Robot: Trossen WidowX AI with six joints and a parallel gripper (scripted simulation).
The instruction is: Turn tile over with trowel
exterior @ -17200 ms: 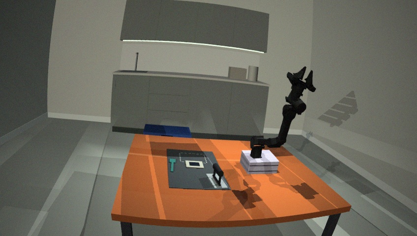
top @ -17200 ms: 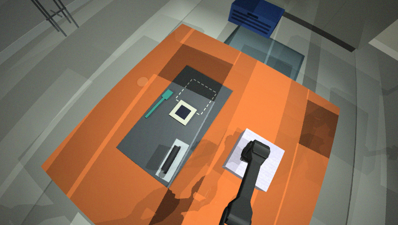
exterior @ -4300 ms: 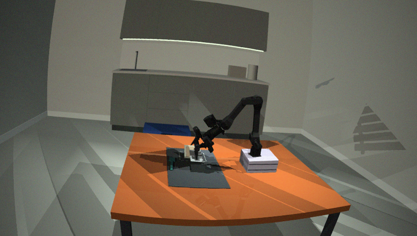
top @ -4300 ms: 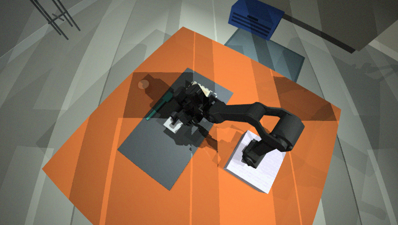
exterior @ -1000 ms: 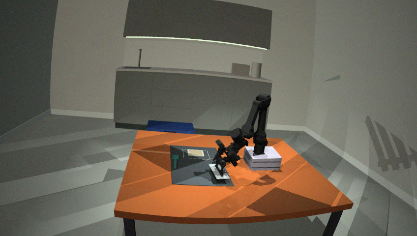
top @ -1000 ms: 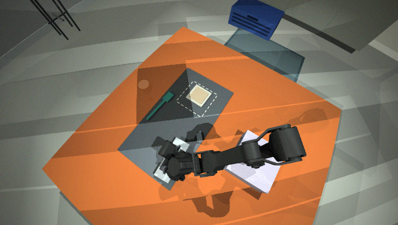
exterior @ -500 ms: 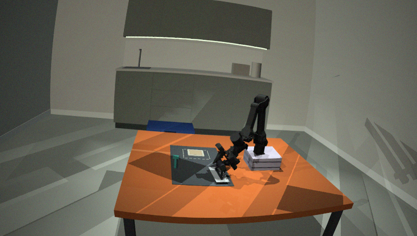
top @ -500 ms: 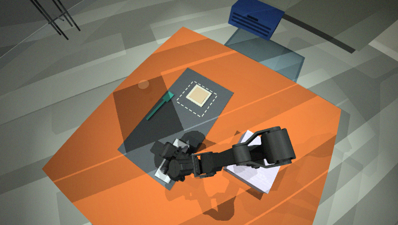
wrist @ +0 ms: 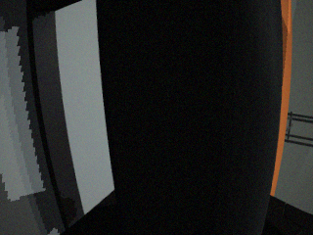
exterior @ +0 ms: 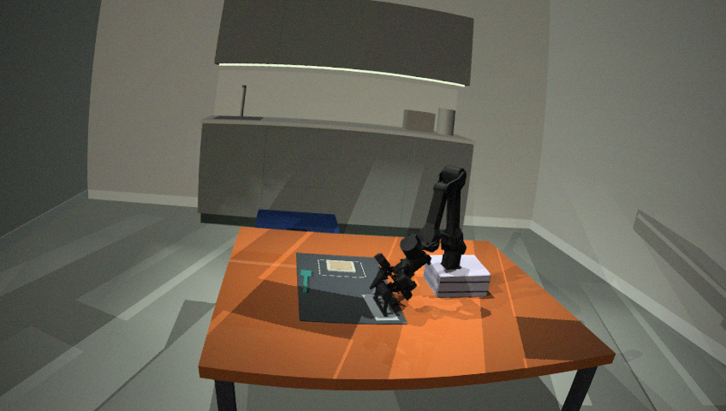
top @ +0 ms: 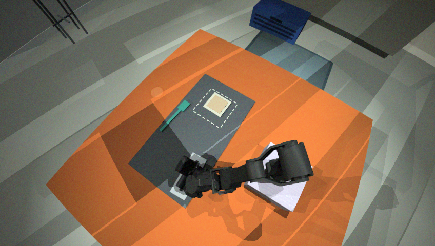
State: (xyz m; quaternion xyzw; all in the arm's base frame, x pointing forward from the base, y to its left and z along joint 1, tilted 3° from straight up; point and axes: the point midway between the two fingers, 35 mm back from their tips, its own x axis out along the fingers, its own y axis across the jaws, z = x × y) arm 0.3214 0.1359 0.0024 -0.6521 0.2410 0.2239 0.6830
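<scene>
Right now my gripper tip is 30 mm past the trowel and 10 mm above it. Round my gripper tip: tile: 20 mm ahead, 370 mm to the right, 50 mm below; then grey mat: 50 mm ahead, 190 mm to the right, 70 mm below; then teal spatula-like tool: 180 mm ahead, 230 mm to the right, 50 mm below.
</scene>
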